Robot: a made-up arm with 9 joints. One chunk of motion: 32 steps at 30 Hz.
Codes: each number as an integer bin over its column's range. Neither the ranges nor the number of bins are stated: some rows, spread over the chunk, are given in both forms.
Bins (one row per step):
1: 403 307 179 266 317 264 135 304 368
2: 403 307 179 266 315 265 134 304 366
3: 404 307 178 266 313 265 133 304 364
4: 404 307 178 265 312 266 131 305 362
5: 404 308 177 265 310 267 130 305 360
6: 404 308 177 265 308 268 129 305 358
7: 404 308 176 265 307 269 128 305 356
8: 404 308 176 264 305 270 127 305 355
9: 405 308 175 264 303 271 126 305 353
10: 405 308 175 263 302 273 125 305 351
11: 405 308 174 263 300 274 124 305 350
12: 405 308 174 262 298 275 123 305 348
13: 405 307 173 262 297 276 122 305 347
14: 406 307 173 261 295 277 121 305 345
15: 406 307 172 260 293 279 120 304 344
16: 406 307 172 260 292 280 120 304 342
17: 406 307 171 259 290 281 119 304 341
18: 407 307 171 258 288 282 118 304 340
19: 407 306 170 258 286 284 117 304 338
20: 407 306 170 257 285 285 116 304 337
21: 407 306 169 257 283 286 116 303 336
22: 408 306 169 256 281 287 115 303 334
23: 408 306 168 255 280 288 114 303 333
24: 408 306 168 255 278 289 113 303 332
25: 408 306 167 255 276 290 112 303 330
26: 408 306 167 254 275 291 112 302 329
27: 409 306 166 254 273 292 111 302 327
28: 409 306 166 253 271 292 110 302 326
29: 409 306 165 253 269 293 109 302 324
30: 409 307 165 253 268 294 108 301 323
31: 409 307 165 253 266 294 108 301 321
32: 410 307 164 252 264 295 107 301 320
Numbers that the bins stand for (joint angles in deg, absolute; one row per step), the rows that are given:
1: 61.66 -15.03 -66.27 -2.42 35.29 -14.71 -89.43 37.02 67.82
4: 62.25 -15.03 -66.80 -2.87 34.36 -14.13 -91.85 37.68 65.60
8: 62.25 -14.80 -67.86 -3.32 33.04 -12.96 -94.28 37.68 63.00
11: 62.84 -14.80 -68.92 -3.78 32.11 -11.80 -96.10 37.68 61.14
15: 63.43 -15.03 -69.98 -5.13 30.80 -10.34 -98.53 37.02 58.92
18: 64.02 -15.03 -70.51 -6.04 29.86 -9.46 -99.74 37.02 57.43
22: 64.62 -15.26 -71.57 -6.94 28.55 -8.01 -101.56 36.37 55.21
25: 64.62 -15.26 -72.62 -7.39 27.61 -7.13 -103.38 36.37 53.72
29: 65.21 -15.26 -73.68 -8.29 26.30 -6.26 -105.20 35.71 51.49
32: 65.80 -15.03 -74.21 -8.75 25.37 -5.67 -106.41 35.05 50.01
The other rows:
2: 61.66 -15.03 -66.27 -2.42 34.92 -14.42 -90.03 37.02 67.08
3: 62.25 -15.03 -66.80 -2.42 34.54 -14.42 -90.64 37.02 66.34
5: 62.25 -14.80 -67.33 -2.87 33.98 -13.84 -92.46 37.68 64.86
6: 62.25 -14.80 -67.33 -2.87 33.61 -13.55 -93.07 37.68 64.11
7: 62.25 -14.80 -67.86 -2.87 33.42 -13.25 -93.67 37.68 63.37
9: 62.84 -14.80 -68.39 -3.32 32.67 -12.67 -94.89 37.68 62.26
10: 62.84 -14.80 -68.39 -3.78 32.48 -12.09 -95.49 37.68 61.52
12: 62.84 -14.80 -68.92 -4.23 31.73 -11.50 -96.71 37.68 60.40
13: 62.84 -15.03 -69.45 -4.23 31.55 -11.21 -97.31 37.68 60.03
14: 63.43 -15.03 -69.45 -4.68 31.17 -10.92 -97.92 37.68 59.29
16: 63.43 -15.03 -69.98 -5.13 30.61 -10.05 -98.53 37.02 58.17
17: 63.43 -15.03 -70.51 -5.58 30.24 -9.76 -99.13 37.02 57.80
19: 64.02 -15.26 -71.04 -6.04 29.49 -8.88 -100.35 37.02 56.69
20: 64.02 -15.26 -71.04 -6.49 29.30 -8.59 -100.95 37.02 56.32
21: 64.02 -15.26 -71.57 -6.49 28.92 -8.30 -100.95 36.37 55.95
23: 64.62 -15.26 -72.09 -7.39 28.36 -7.71 -102.17 36.37 54.83
24: 64.62 -15.26 -72.09 -7.39 27.99 -7.42 -102.77 36.37 54.46
26: 64.62 -15.26 -72.62 -7.84 27.43 -6.84 -103.38 35.71 53.35
27: 65.21 -15.26 -73.15 -7.84 27.05 -6.55 -103.99 35.71 52.61
28: 65.21 -15.26 -73.15 -8.29 26.68 -6.55 -104.59 35.71 52.24
30: 65.21 -15.03 -73.68 -8.29 26.12 -5.97 -105.81 35.05 51.12
31: 65.21 -15.03 -73.68 -8.29 25.74 -5.97 -105.81 35.05 50.38

